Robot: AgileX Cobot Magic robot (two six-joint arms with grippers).
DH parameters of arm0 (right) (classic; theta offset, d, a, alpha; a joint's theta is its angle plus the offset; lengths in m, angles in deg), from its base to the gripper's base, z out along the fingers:
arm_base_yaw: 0 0.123 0 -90
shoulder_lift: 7.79 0 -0.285 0
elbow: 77.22 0 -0.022 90
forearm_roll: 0 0.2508 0 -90
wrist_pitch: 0 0 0.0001 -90
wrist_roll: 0 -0.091 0 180
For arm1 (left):
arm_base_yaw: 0 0.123 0 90
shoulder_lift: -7.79 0 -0.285 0
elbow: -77.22 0 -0.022 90
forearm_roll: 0 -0.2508 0 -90
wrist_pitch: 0 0 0.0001 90
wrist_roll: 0 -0.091 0 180
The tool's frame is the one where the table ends.
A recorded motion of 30 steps. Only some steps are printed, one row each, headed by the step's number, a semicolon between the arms.
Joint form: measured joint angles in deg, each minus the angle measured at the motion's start. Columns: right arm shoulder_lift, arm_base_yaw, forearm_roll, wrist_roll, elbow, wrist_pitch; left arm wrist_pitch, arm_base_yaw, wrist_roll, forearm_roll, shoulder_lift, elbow.
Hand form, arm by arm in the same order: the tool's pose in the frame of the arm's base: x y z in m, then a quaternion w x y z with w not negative. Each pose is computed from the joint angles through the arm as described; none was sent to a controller.
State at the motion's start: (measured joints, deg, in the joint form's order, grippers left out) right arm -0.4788 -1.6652 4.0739 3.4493 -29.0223 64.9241; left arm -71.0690 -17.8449 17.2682 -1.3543 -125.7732 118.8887
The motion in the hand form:
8: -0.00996 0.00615 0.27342 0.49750 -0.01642 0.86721 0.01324; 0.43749 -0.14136 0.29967 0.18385 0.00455 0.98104 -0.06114
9: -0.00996 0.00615 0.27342 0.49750 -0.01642 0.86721 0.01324; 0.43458 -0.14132 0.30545 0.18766 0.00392 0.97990 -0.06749
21: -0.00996 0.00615 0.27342 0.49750 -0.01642 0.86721 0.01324; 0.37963 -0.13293 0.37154 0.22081 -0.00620 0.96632 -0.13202
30: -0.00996 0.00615 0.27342 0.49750 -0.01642 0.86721 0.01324; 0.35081 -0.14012 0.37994 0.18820 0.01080 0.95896 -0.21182
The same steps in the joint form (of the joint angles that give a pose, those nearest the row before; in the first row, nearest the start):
8: 0.00 0.00 0.00 0.00 0.00 0.00; 0.00 0.00 0.00 1.68 5.37 -0.07
9: 0.00 0.00 0.00 0.00 0.00 0.00; 0.00 0.00 0.00 2.25 6.21 -0.26
21: 0.00 0.00 0.00 0.00 0.00 0.00; -0.23 -0.04 0.86 7.94 19.69 -7.39
30: 0.00 0.00 0.00 0.00 0.00 0.00; -0.29 -0.04 -2.09 18.60 24.95 -13.51

